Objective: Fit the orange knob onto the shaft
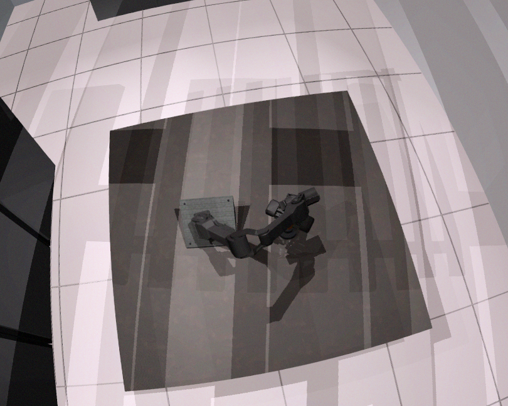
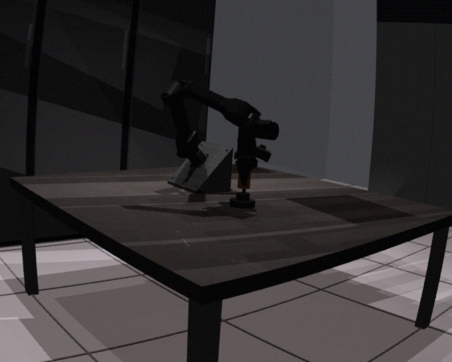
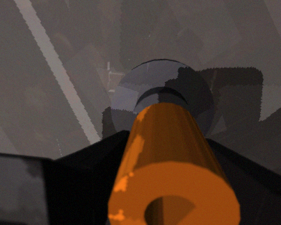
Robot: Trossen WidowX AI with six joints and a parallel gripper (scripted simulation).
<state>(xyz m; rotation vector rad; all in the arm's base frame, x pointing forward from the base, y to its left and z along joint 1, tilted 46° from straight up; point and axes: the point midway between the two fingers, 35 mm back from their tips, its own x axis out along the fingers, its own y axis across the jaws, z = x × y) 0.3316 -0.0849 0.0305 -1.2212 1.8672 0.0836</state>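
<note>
My gripper tip is now 2 cm below the orange knob. Also, from my gripper tip: pedestal: 4 cm below.
</note>
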